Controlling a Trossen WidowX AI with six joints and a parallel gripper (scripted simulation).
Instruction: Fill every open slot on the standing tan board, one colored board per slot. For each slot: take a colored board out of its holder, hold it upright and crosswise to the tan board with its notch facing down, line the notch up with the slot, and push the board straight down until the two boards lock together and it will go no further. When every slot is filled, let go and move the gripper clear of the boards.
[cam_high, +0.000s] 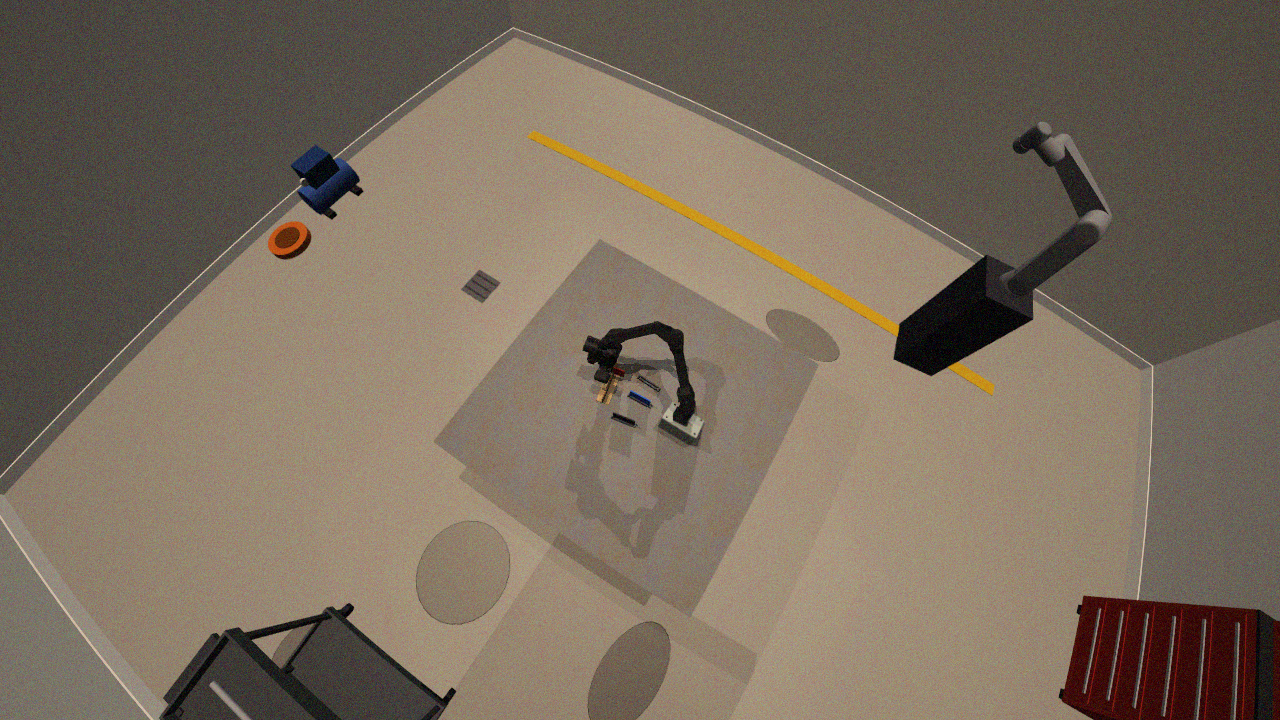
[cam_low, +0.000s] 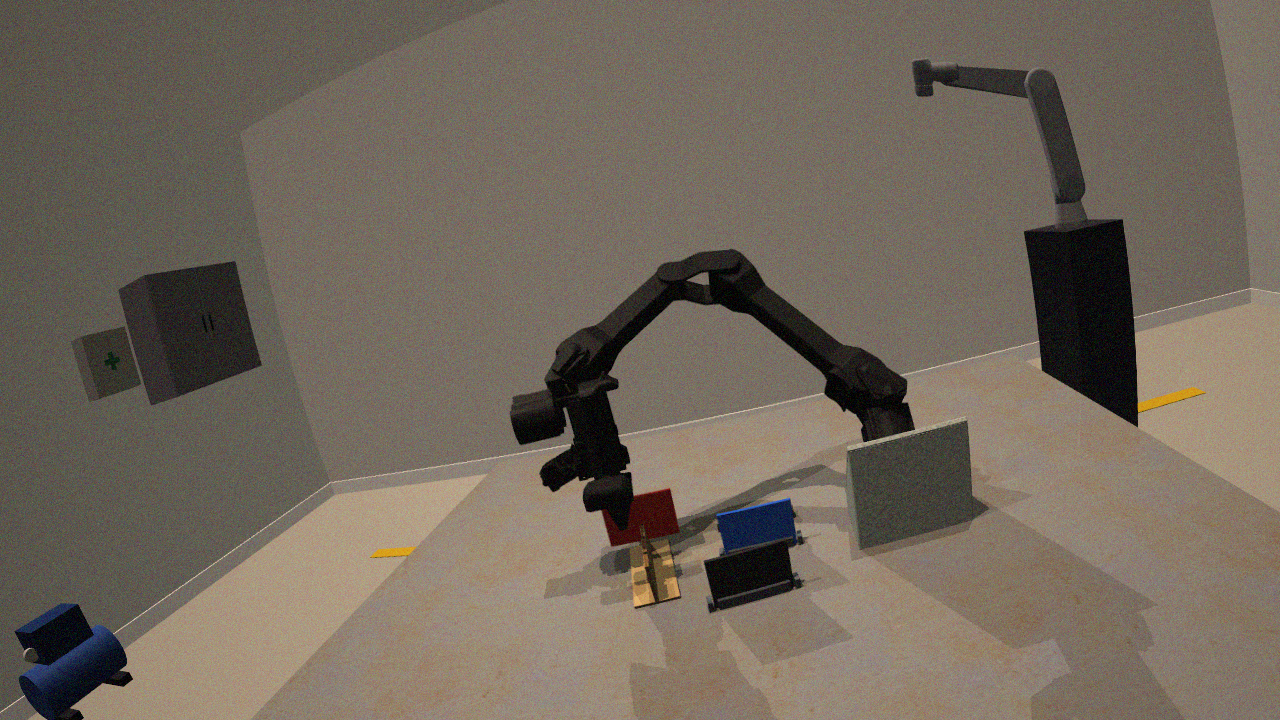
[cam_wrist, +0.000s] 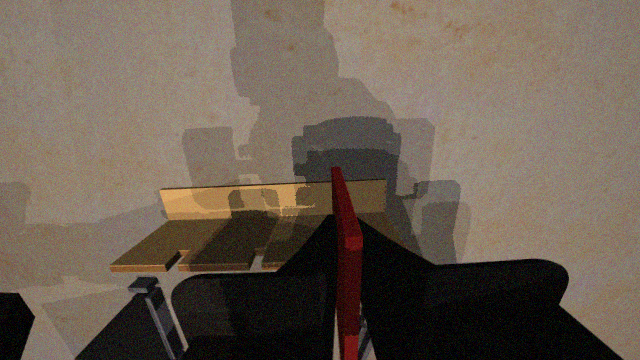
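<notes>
Now: the red board 30 mm behind my gripper tip. From my gripper tip the other things lie so: tan board: 50 mm to the left, 30 mm below, 30 mm behind; blue board: 180 mm behind, 60 mm to the left, 30 mm below; black board: 170 mm to the left, 160 mm behind, 30 mm below.
</notes>
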